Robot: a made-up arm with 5 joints.
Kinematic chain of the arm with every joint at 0, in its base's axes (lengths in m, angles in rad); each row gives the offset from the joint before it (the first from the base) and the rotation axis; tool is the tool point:
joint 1: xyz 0 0 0.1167 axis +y
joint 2: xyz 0 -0.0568 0.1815 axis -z
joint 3: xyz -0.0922 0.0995 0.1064 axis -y
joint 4: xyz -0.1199 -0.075 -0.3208 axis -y
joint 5: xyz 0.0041 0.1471 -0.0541 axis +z
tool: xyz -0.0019 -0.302 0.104
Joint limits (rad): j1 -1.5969..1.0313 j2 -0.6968..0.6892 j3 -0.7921..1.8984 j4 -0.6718..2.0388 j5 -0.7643..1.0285
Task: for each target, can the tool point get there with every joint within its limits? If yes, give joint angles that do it. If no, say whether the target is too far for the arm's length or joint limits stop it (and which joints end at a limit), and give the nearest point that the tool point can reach.
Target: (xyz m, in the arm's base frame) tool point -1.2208 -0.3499 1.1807
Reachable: no: too far | nearest point -0.4783 -0.1716 0.5335 | short by 1.001 m
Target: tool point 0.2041 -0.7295 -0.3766
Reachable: no: joint limits stop it (at a limit: joint 1, joint 2, joint 5) | nearest point 0.0292 -0.4471 -0.2789 | short by 0.346 m
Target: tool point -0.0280 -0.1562 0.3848
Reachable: yes | joints -0.6834 -0.1169 1.5946 0.5918 0.3170
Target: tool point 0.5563 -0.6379 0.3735
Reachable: no: joint limits stop it (at a limit: joint 2, joint 3, joint 5) | nearest point 0.4350 -0.3747 0.3175 | short by 0.295 m
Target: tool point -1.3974 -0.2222 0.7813
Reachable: no: too far | nearest point -0.5790 -0.1253 0.3920 | short by 0.911 m
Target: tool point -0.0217 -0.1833 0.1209
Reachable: yes | joints -0.4923 0.5057 1.1141 1.7553 0.2820
